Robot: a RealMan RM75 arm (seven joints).
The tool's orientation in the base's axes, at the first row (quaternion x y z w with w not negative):
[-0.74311 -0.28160 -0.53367 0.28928]
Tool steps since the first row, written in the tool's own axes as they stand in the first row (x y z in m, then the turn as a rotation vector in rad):
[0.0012 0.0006 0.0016 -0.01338 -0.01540 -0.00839]
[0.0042 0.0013 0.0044 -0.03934 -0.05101 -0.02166]
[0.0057 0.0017 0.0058 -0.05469 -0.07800 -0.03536]
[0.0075 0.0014 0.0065 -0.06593 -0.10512 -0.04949]
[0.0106 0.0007 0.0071 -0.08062 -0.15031 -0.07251]
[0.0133 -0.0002 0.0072 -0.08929 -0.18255 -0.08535]
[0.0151 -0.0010 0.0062 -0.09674 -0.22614 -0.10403]
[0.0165 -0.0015 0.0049 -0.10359 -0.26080 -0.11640]
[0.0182 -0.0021 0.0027 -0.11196 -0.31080 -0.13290]
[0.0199 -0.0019 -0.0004 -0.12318 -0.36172 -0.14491]
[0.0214 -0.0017 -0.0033 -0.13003 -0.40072 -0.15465]
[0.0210 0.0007 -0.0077 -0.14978 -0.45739 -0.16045]
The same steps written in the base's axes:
[0.0018 0.0009 0.0006 -0.02012 0.00278 -0.00859]
[0.0049 0.0028 0.0027 -0.06144 0.01424 -0.02532]
[0.0064 0.0037 0.0037 -0.09388 0.02074 -0.03290]
[0.0072 0.0046 0.0053 -0.12556 0.02747 -0.03642]
[0.0079 0.0059 0.0082 -0.17693 0.03950 -0.03856]
[0.0080 0.0069 0.0108 -0.21082 0.05090 -0.03930]
[0.0073 0.0069 0.0129 -0.25632 0.06581 -0.03587]
[0.0065 0.0064 0.0147 -0.29119 0.07939 -0.03468]
[0.0051 0.0054 0.0170 -0.34023 0.10012 -0.03188]
[0.0038 0.0032 0.0194 -0.38788 0.12444 -0.03286]
[0.0025 0.0011 0.0215 -0.42424 0.14286 -0.03180]
[0.0014 -0.0038 0.0220 -0.47448 0.17465 -0.04183]

